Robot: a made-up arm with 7 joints.
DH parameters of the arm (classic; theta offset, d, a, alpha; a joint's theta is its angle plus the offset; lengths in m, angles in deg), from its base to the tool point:
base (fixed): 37.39 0 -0.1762 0
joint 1: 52.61 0.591 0.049 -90
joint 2: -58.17 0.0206 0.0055 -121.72
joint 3: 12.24 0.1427 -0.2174 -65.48
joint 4: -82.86 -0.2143 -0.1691 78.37
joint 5: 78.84 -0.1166 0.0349 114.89
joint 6: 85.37 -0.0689 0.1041 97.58
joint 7: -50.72 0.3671 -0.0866 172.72
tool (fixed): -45.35 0.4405 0 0
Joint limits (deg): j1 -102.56..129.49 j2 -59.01..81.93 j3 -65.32..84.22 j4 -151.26..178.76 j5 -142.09..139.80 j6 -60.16..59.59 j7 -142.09..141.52
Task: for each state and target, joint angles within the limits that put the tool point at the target. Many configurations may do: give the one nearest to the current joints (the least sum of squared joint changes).
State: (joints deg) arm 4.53 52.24 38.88 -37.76 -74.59 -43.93 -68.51
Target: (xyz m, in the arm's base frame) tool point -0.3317 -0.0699 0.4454
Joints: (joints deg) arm -1.71 60.62 23.17 -29.90 -27.78 -60.16 -63.15
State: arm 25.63 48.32 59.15 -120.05 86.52 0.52 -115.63
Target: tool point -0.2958 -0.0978 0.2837
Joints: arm 35.67 63.39 48.61 -151.26 94.89 9.55 -81.45
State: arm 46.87 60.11 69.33 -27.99 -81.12 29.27 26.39
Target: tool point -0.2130 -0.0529 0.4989
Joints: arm 37.58 81.93 60.01 -50.26 -96.66 41.00 56.55
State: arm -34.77 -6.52 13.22 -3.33 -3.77 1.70 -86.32
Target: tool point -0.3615 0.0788 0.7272
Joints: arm -15.67 -28.02 53.05 -16.62 -9.95 18.86 -73.01
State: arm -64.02 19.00 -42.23 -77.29 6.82 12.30 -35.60
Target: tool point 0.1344 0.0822 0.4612
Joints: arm -92.39 -9.84 -11.66 -93.44 4.17 23.99 -23.53
